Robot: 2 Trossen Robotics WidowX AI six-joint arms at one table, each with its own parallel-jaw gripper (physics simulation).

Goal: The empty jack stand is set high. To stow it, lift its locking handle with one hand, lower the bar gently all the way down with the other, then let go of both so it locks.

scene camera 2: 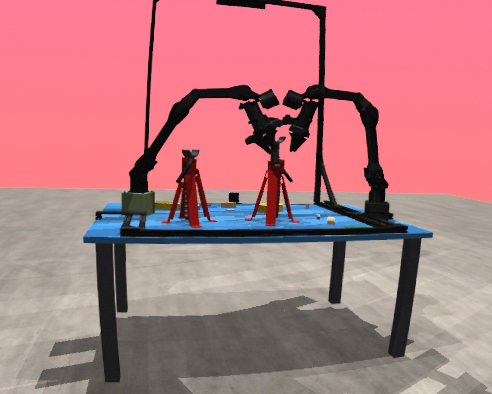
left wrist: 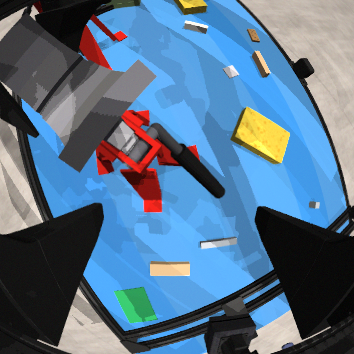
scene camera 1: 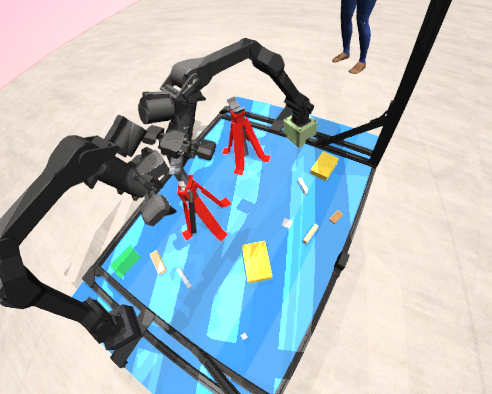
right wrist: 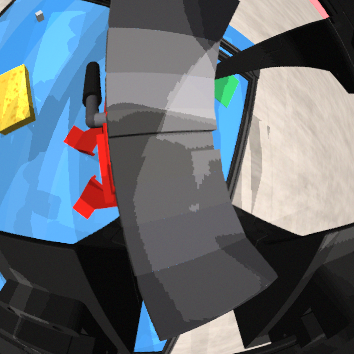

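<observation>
The near red jack stand (scene camera 1: pixel 203 211) (scene camera 2: pixel 272 188) (left wrist: pixel 140 159) (right wrist: pixel 105 165) stands on the blue table with its grey bar raised. My right gripper (scene camera 1: pixel 179 173) (scene camera 2: pixel 275 148) (right wrist: pixel 180 203) is shut on the grey saddle (left wrist: pixel 81 91) (right wrist: pixel 161 105) at the top of the bar. The black locking handle (scene camera 1: pixel 193 215) (left wrist: pixel 197 168) (right wrist: pixel 92 82) hangs down along the stand, untouched. My left gripper (scene camera 1: pixel 160 188) (scene camera 2: pixel 293 146) (left wrist: pixel 181 213) is open and empty. It hovers beside and above the stand, apart from the handle.
A second red jack stand (scene camera 1: pixel 239 137) (scene camera 2: pixel 190 188) stands at the back. Two yellow sponges (scene camera 1: pixel 257 261) (scene camera 1: pixel 324 165), a green block (scene camera 1: pixel 125 261) and several small wood and white blocks lie on the table. Black frame rails (scene camera 1: pixel 323 297) edge it. A person (scene camera 1: pixel 354 31) stands beyond.
</observation>
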